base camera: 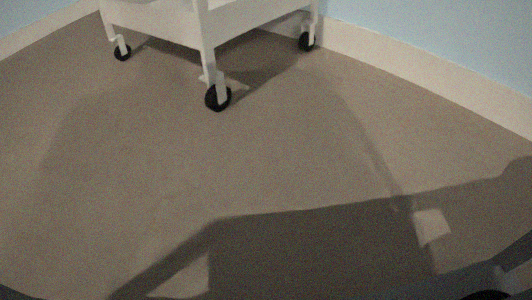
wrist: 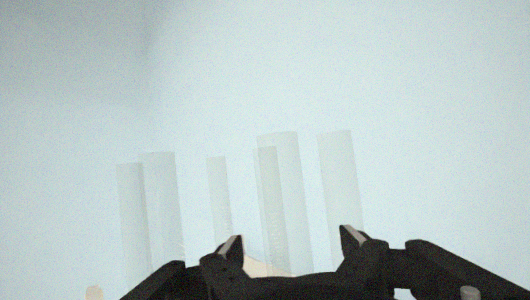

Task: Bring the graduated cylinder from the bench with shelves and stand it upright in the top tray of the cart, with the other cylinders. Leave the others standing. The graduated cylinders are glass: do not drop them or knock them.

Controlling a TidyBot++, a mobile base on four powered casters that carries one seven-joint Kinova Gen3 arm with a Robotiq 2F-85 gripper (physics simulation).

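Places are measured from the arm's base along level axes (x ahead, y left, z up), in metres.
Pixels of known places: gripper, fingertip midpoint: [wrist: 290, 243].
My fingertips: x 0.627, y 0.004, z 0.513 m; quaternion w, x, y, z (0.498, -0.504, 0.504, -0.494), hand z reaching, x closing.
Observation:
Ahead of a thing's pixels: the offset from my fingertips to its top centre. "pt": to the spot under its first point. Level surfaces: height alone.
Several clear glass graduated cylinders {0.205 m ahead, 0.275 m left, 0.088 m up} [wrist: 132, 215] {0.097 m ahead, 0.155 m left, 0.088 m up} [wrist: 162, 200] {0.331 m ahead, 0.153 m left, 0.088 m up} [wrist: 218, 195] {0.067 m ahead, 0.002 m left, 0.088 m up} [wrist: 274, 200] {0.122 m ahead, 0.069 m right, 0.088 m up} [wrist: 340, 185] stand upright, faint against the pale wall in the wrist view. Their bases are hidden behind the gripper and the frame's lower edge. My gripper [wrist: 290, 243] is open, with no cylinder held between its fingers. Its fingertips are below the cylinders' tops in the view; how far they are from the glass I cannot tell. The white cart [base camera: 150, 24] shows its lower part in the base camera; a pale strip of its top tray {pt 0.402 m ahead, 0.108 m left, 0.203 m down} [wrist: 253, 267] shows between the fingers. The bench with shelves does not show.
The cart stands near the room's corner on black casters [base camera: 218, 98] [base camera: 122, 52] [base camera: 307, 41]. Pale skirting [base camera: 425, 85] and a blue wall [base camera: 450, 40] run behind it and to the right. A pale post top [wrist: 94, 292] shows at the lower left of the wrist view. Dark shadows cross the floor {0.910 m down} [base camera: 200, 165].

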